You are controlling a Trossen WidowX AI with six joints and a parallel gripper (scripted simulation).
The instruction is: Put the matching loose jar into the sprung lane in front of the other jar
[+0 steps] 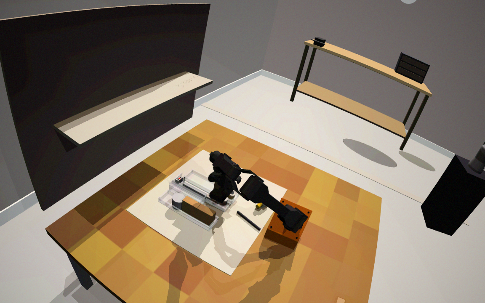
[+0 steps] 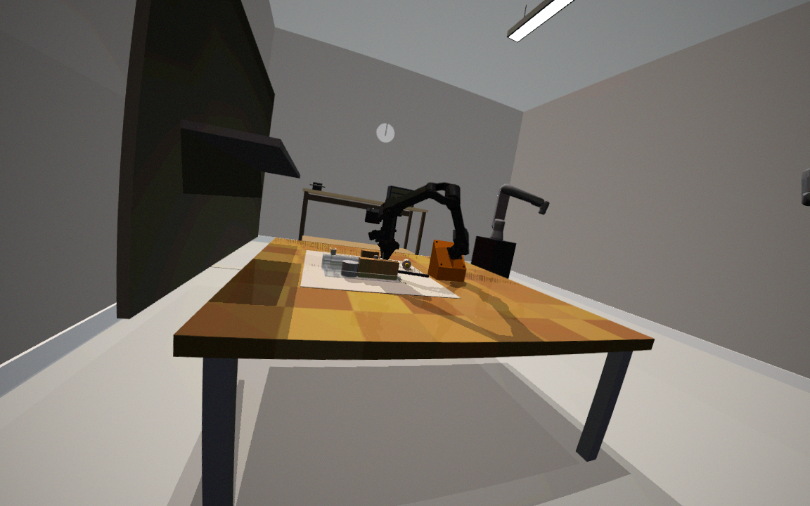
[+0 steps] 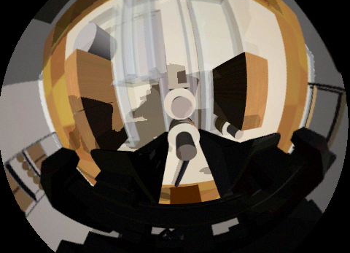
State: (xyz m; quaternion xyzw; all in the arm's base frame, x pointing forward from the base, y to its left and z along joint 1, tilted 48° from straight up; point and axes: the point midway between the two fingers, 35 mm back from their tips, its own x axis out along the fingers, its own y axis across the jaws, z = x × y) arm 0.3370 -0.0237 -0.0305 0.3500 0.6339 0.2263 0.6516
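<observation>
Right now the black rod is 140 mm behind my gripper tip, 30 mm to the left of it and 40 mm below it. The rest, counted from my gripper tip: clear lane rack (140 mm ahead, 10 mm to the left, 30 mm below); grey cylinder (180 mm ahead, 100 mm to the left, 20 mm below).
</observation>
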